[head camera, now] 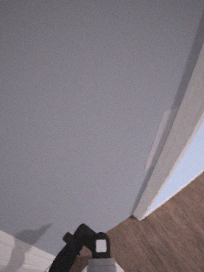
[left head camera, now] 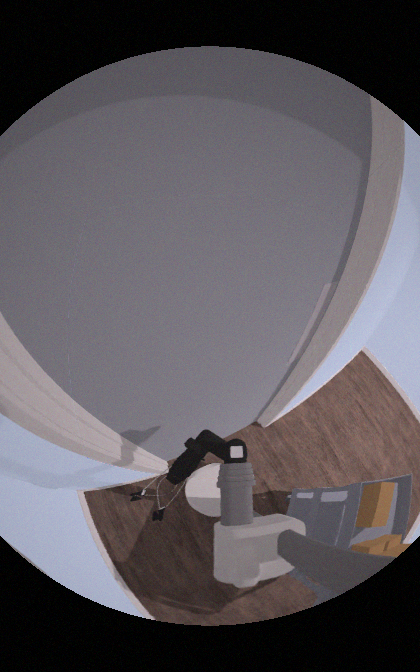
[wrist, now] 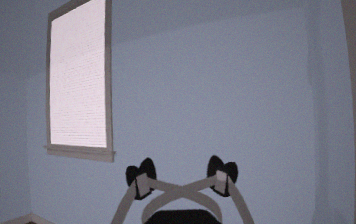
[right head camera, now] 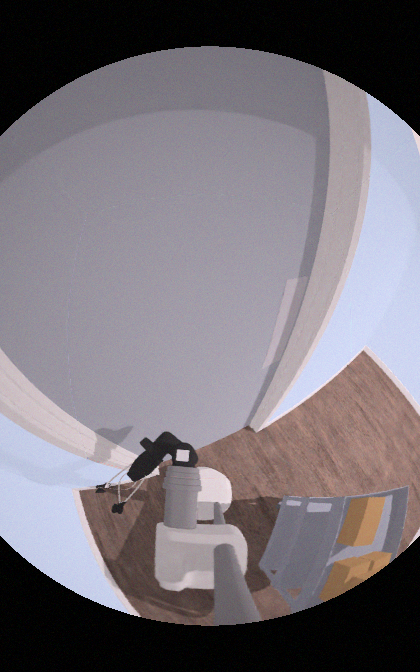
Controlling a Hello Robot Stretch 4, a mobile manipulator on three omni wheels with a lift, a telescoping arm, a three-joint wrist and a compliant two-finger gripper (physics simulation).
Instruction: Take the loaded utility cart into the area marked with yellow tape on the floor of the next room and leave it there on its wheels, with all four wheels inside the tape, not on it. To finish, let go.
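Places are measured from the robot's base along level axes (x down, y left, z ahead), in millimetres.
Pixels of known places: gripper, fingertip midpoint: (wrist: 181, 170).
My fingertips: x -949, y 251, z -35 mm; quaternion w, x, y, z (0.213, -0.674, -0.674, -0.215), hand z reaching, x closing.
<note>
For each thing: its top centre in the pictures, then the offset to it from my fingertips. "*": a spot on its surface instead.
- pale plate, middle of its top: (head camera: 171, 109) dz +593, dx -366, dy -572 mm
- window, surface spot: (wrist: 77, 80) * dz -1635, dx -400, dy +151 mm
The grey utility cart (left head camera: 320, 517) (right head camera: 306, 537) stands at the lower right in both side head views, loaded with orange-brown boxes (left head camera: 375, 505) (right head camera: 361, 520). Its wheels are hidden. My gripper (left head camera: 147, 505) (right head camera: 110, 498) (wrist: 181, 170) is open and empty, with its fingertips apart. It points left, away from the cart, towards a blue wall. A large grey door (head camera: 90, 110) (left head camera: 200, 250) (right head camera: 190, 280) fills the doorway in front of me, and no gap shows at its right edge. The yellow tape does not show in these views.
A pale plate (head camera: 159, 137) (left head camera: 312, 322) (right head camera: 285, 322) is on the door near its right edge. The right door post (head camera: 175, 145) (left head camera: 385, 165) (right head camera: 347, 150) and left post (head camera: 20, 252) (left head camera: 45, 387) (right head camera: 45, 395) flank it. A window (wrist: 77, 80) is in the blue wall (wrist: 215, 100).
</note>
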